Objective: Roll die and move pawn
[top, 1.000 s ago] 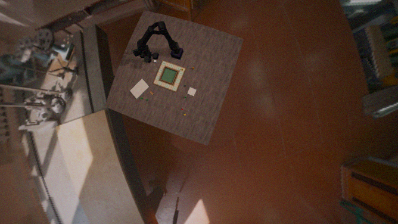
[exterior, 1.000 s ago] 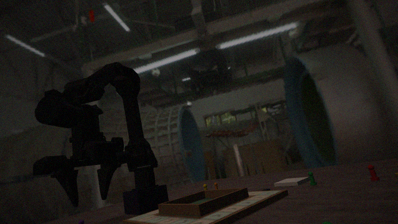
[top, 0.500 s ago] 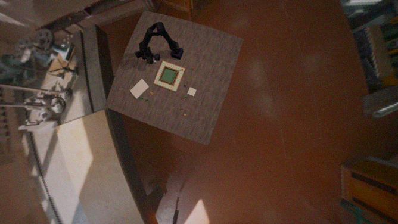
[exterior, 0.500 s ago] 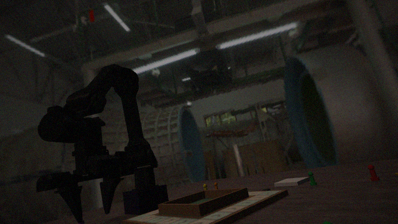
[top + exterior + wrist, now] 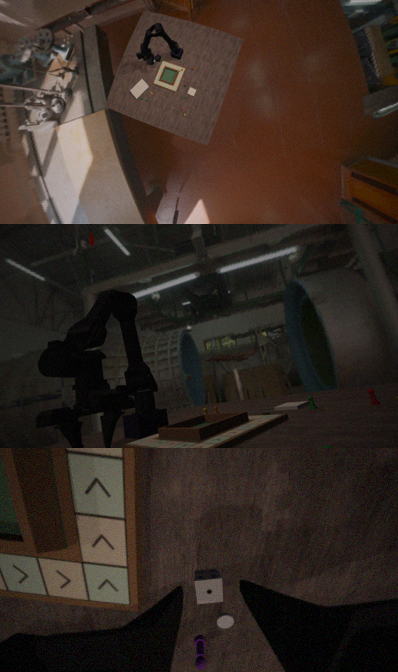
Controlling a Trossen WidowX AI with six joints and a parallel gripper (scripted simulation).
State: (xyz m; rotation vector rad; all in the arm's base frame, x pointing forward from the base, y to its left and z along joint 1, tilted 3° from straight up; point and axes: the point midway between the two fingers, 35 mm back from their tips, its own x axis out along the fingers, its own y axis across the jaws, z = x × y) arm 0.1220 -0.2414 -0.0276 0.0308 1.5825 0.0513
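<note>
My gripper tip is now 10 mm above the white die. Round my gripper tip: white disc: 60 mm behind, 20 mm to the right, 20 mm below; then purple piece: 90 mm behind, 20 mm to the left; then yellow pawn: 320 mm to the left, 60 mm ahead, 10 mm above.
</note>
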